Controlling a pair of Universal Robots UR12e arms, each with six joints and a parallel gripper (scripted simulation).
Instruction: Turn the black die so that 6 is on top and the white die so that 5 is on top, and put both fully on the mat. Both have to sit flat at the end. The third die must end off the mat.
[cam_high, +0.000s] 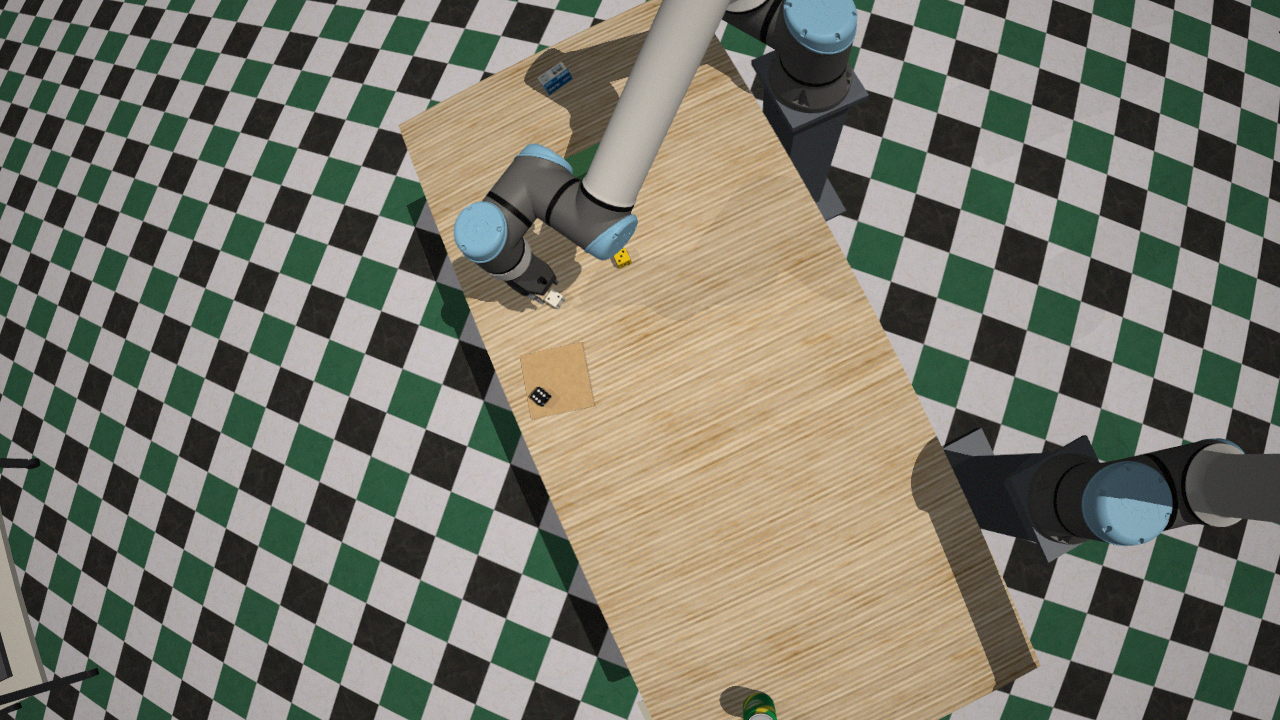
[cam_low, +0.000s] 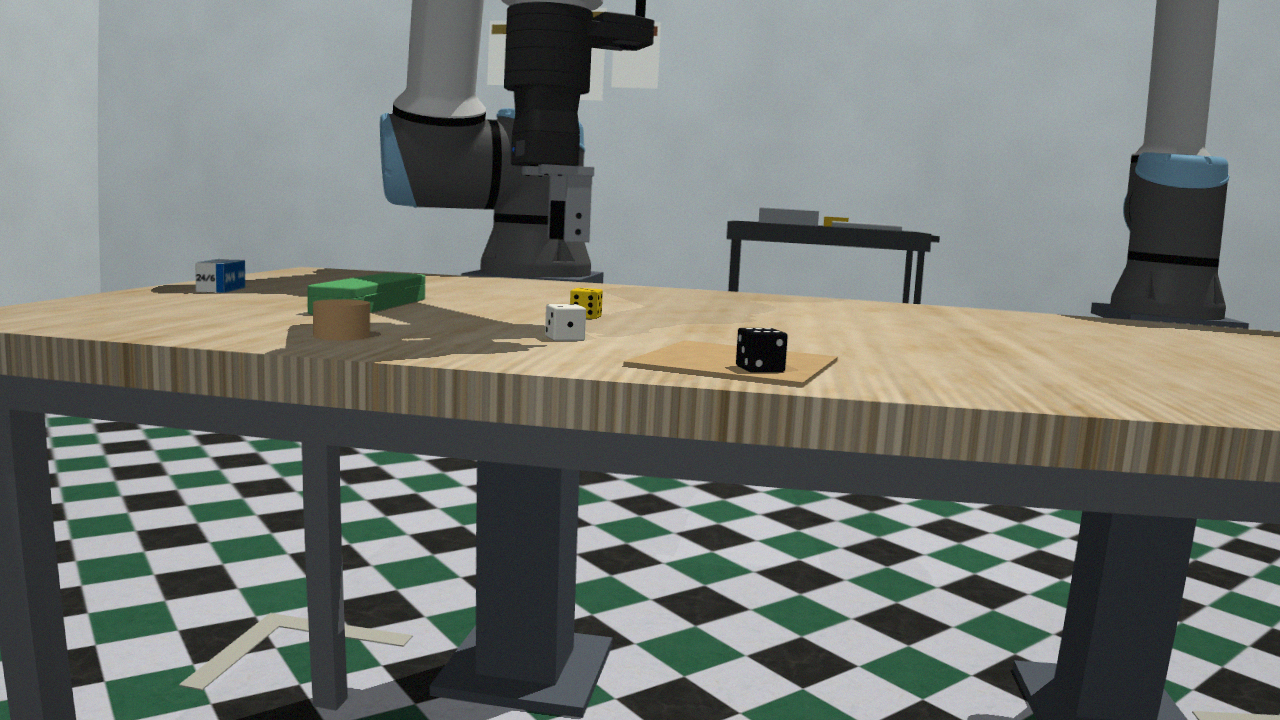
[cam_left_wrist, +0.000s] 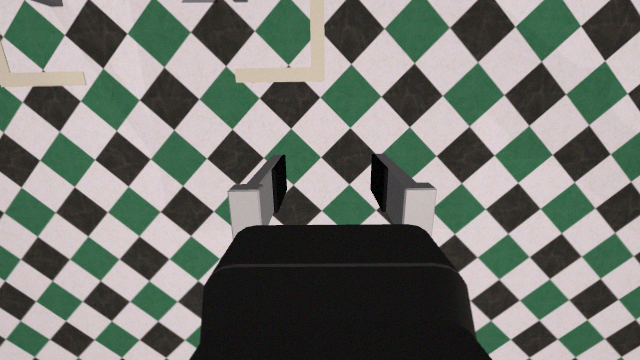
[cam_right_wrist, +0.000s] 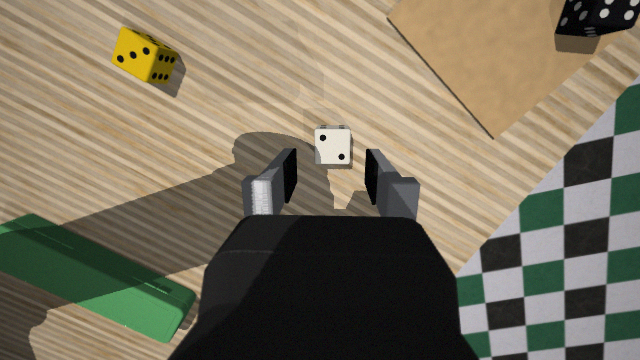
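Right now my right hand is 9 cm above the white die. Also, from my right hand: brown cylinder 19 cm to the right, 9 cm below, 7 cm ahead; yellow die 17 cm behind, 9 cm below, 1 cm to the right; tan mat 16 cm to the left, 10 cm below, 8 cm ahead.
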